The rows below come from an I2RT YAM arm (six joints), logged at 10 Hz.
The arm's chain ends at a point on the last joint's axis. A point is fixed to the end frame.
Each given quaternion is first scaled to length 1.
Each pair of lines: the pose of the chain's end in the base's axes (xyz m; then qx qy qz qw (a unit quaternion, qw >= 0)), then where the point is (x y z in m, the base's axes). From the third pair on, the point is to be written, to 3 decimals.
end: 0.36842 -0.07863 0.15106 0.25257 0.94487 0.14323 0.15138
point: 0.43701 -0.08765 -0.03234
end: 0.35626 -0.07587 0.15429 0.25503 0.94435 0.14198 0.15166
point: 0.42468 -0.08556 -0.02914
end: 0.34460 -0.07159 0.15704 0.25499 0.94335 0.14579 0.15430
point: 0.414 -0.080 -0.026
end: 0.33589 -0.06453 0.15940 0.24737 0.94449 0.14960 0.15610
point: 0.407 -0.071 -0.023
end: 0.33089 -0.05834 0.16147 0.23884 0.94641 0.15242 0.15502
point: 0.402 -0.063 -0.021
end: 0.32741 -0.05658 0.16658 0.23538 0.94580 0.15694 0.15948
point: 0.401 -0.060 -0.015
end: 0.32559 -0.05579 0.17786 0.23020 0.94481 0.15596 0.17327
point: 0.404 -0.061 -0.002
